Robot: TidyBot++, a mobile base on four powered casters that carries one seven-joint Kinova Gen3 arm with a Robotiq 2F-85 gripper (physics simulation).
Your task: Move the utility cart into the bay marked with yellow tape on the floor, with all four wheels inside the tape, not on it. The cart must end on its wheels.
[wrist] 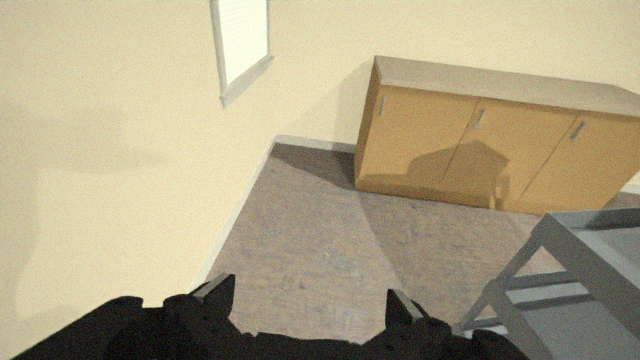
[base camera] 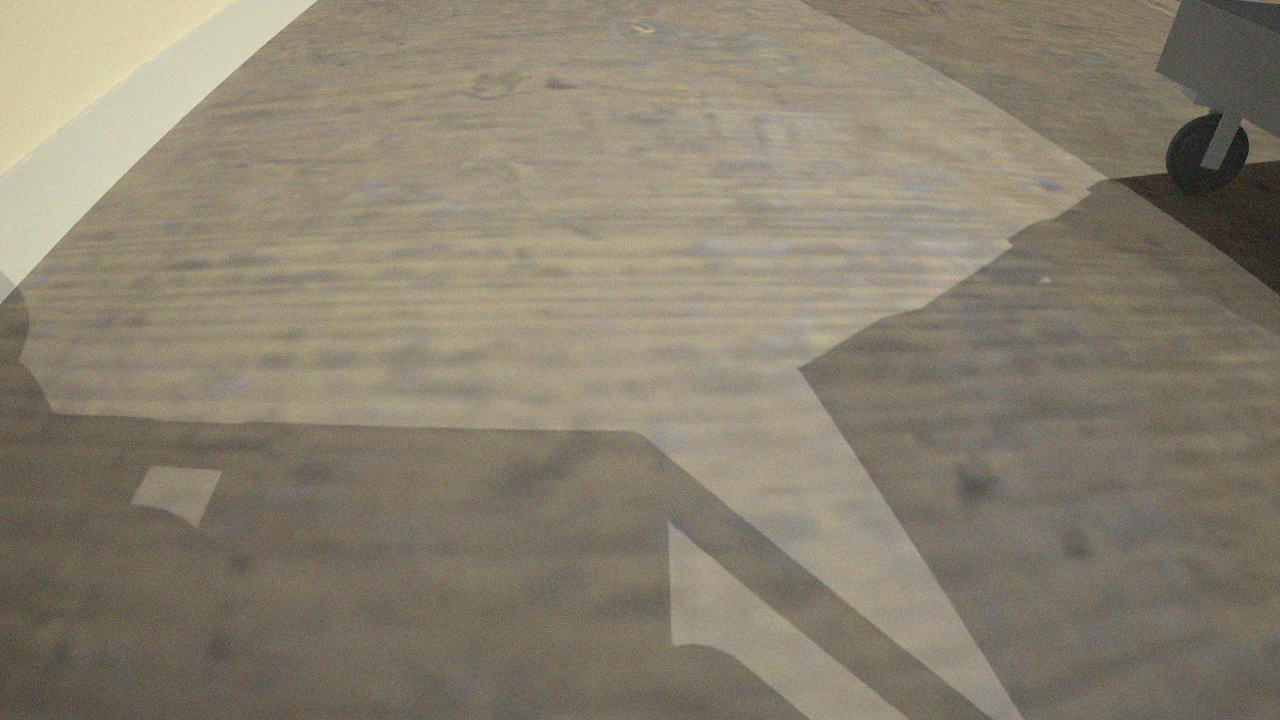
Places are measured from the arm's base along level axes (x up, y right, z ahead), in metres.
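Pixels of known places: gripper, between the fingertips: point(wrist: 309, 298).
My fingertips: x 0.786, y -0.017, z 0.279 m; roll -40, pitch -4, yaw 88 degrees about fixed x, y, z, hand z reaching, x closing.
Ahead of a thing's pixels: the offset from my fingertips to its top centre. "*": to the spot under its first point. Level surfaces: height alone.
The grey utility cart point(base camera: 1230, 67) point(wrist: 575, 250) stands upright at the right edge of both views. In the base camera view its lower corner and one black caster wheel @(* dz +0.513, dx -1.127, dy +0.687 m) point(base camera: 1206, 154) show at the top right. In the wrist view its top tray corner, a post and lower shelves show at the lower right, and the rest is cut off. My gripper point(wrist: 309, 298) is open and empty, to the left of the cart and apart from it. The yellow tape bay does not show in either view.
A wooden cabinet point(wrist: 450, 145) with a grey-brown top stands against the far wall, behind the cart. A wall point(wrist: 125, 150) point(base camera: 89, 62) with a pale baseboard point(base camera: 134, 125) point(wrist: 235, 220) runs along the left. A window @(* dz +1.520, dx -0.171, dy -0.620 m) point(wrist: 244, 40) is in it. Shadows fall across the wood floor @(dx -1.183 m) point(base camera: 537, 223).
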